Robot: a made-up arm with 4 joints.
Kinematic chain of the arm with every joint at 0, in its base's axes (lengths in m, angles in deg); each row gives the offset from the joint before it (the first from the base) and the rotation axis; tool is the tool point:
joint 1: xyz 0 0 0.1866 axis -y
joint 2: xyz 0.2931 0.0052 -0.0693 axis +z
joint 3: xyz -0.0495 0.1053 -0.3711 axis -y
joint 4: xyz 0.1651 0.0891 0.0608 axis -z
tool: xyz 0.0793 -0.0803 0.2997
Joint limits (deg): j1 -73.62..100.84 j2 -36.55..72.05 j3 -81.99..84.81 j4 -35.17..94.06
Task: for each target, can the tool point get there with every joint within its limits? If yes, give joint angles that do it. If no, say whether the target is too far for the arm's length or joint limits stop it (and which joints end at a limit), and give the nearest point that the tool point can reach.
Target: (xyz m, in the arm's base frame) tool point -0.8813 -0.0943 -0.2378
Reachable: no: joint limits stop it (at a limit: joint 1, joint 2, joint 3) | nearest point -0.5655 0.3844 -0.2339 | short by 0.573 m
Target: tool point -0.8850 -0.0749 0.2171
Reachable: no: joint limits stop it (at a limit: joint 3, joint 4) | nearest point -0.3506 -0.0501 0.1987 | short by 0.535 m
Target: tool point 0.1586 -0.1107 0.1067
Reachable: yes | joints 69.15 37.51 62.00 75.60
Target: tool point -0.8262 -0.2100 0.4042
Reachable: no: joint limits stop it (at a limit: joint 1, joint 3, joint 4) | nearest point -0.3462 -0.1126 0.1986 | short by 0.531 m
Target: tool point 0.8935 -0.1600 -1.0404
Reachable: no: too far | nearest point 0.5572 -0.0607 -0.5786 | short by 0.580 m
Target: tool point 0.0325 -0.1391 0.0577
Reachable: yes | joints -34.06 56.39 50.75 47.35
